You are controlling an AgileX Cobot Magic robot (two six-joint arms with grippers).
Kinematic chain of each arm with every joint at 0, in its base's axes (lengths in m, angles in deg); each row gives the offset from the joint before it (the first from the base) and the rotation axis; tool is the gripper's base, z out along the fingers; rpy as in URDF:
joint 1: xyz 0 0 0.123 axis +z
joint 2: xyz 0 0 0 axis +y
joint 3: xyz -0.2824 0 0.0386 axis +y
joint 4: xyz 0.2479 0 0.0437 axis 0.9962 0 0.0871
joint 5: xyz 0 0 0 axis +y
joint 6: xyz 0.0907 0 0.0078 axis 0.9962 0 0.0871
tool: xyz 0 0 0 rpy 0 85 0
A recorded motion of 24 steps. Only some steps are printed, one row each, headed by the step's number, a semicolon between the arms.
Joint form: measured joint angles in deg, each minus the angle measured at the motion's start. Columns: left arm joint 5, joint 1, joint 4, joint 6, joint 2, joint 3; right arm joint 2, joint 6, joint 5, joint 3, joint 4, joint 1.
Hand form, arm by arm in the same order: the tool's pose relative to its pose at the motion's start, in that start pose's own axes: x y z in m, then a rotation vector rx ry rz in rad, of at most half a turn. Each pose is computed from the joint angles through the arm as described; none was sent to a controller.
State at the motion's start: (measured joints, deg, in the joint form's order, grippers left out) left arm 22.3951 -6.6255 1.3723 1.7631 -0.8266 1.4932; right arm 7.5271 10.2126 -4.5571 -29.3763 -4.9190 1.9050
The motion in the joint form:
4: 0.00 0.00 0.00 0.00 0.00 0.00; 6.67 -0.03 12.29 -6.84 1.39 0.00
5: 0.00 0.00 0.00 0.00 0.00 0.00; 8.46 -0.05 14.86 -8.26 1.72 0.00
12: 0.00 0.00 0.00 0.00 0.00 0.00; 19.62 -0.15 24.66 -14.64 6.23 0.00
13: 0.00 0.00 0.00 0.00 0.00 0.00; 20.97 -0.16 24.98 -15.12 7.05 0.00
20: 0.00 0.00 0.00 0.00 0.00 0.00; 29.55 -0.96 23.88 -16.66 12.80 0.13
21: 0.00 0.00 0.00 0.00 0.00 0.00; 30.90 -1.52 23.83 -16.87 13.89 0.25
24: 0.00 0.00 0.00 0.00 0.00 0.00; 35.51 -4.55 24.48 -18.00 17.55 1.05
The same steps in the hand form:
4: 0.0000 0.0000 0.0000 0.0000 0.0000 0.0000; -0.0031 -0.0012 0.0234 0.0370 0.2083 0.0238
5: 0.0000 0.0000 0.0000 0.0000 0.0000 0.0000; -0.0022 -0.0015 0.0295 0.0448 0.2590 0.0292
12: 0.0000 0.0000 0.0000 0.0000 0.0000 0.0000; 0.0131 -0.0016 0.0683 0.0737 0.5119 0.1059
13: 0.0000 0.0000 0.0000 0.0000 0.0000 0.0000; 0.0160 -0.0014 0.0732 0.0752 0.5326 0.1201
20: 0.0000 0.0000 0.0000 0.0000 0.0000 0.0000; 0.0411 -0.0007 0.1038 0.0832 0.6353 0.2091
21: 0.0000 0.0000 0.0000 0.0000 0.0000 0.0000; 0.0458 -0.0003 0.1082 0.0816 0.6544 0.2195
24: 0.0000 0.0000 0.0000 0.0000 0.0000 0.0000; 0.0614 0.0025 0.1226 0.0622 0.7281 0.2372

